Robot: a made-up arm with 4 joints.
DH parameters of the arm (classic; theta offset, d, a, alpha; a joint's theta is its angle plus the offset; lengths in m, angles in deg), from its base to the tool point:
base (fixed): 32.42 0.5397 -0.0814 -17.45
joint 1: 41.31 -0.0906 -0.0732 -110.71
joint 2: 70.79 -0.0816 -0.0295 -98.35
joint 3: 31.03 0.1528 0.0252 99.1
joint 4: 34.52 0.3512 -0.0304 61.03
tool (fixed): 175.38 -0.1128 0 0
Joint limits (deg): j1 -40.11..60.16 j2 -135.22..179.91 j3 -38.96..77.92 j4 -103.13..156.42
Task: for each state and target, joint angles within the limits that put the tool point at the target. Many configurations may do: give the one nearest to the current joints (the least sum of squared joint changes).
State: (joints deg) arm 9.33 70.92 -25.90 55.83
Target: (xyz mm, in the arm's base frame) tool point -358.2 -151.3 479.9
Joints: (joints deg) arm -7.08 53.59 -18.52 18.37
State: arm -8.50 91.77 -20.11 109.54
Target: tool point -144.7 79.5 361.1
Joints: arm -23.00 129.06 -38.96 82.37
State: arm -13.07 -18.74 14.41 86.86
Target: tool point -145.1 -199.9 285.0
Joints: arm 7.21 -1.75 9.13 77.53
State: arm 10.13 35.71 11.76 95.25
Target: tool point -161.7 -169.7 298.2
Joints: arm 0.95 6.66 -1.48 109.09
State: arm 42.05 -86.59 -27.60 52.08
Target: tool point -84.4 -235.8 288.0
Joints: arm 60.16 -56.81 0.88 49.29
